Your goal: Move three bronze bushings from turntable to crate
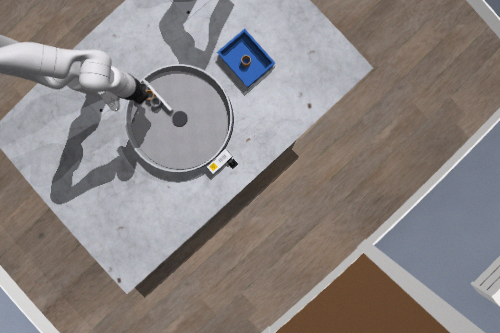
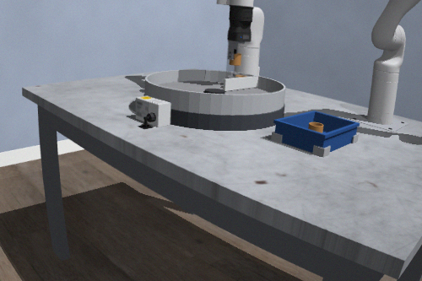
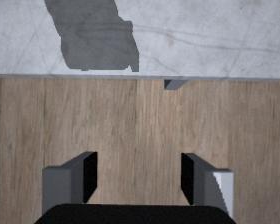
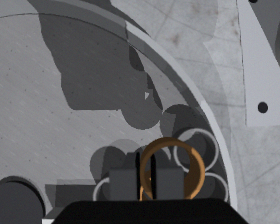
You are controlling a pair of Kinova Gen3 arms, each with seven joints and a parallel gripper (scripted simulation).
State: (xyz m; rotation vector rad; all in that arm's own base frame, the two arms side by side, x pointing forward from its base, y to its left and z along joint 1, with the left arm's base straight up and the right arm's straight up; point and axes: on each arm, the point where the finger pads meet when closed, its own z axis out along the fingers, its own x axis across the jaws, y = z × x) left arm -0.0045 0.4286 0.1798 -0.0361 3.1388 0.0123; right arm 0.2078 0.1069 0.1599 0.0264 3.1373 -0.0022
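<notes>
My right gripper is now 170 mm short of the blue crate, 400 mm to the right of it and 140 mm above it. Round my right hand: turntable 140 mm ahead, 40 mm to the left, 110 mm below.
</notes>
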